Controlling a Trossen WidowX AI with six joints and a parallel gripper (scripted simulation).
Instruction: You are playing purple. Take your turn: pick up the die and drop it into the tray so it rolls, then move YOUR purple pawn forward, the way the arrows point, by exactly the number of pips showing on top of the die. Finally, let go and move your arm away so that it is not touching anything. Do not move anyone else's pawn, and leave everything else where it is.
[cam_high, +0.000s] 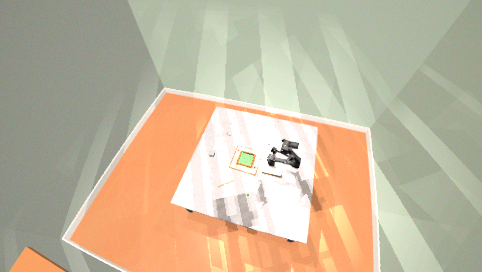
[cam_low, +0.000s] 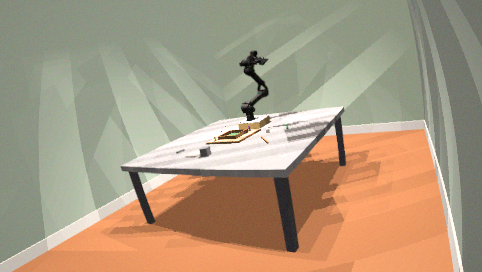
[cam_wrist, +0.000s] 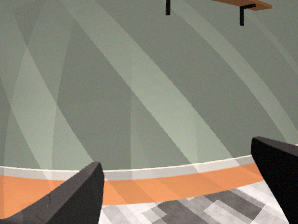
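Right now the pale die is 49 cm below my gripper tip, 26 cm ahead of it and 1 cm to the right of it. From my gripper tip the other things lie so: green tray (49 cm below, 28 cm ahead, 26 cm to the right); then green piece (48 cm below, 23 cm ahead, 12 cm to the left); then purple pawn (47 cm below, 18 cm ahead, 17 cm to the right).
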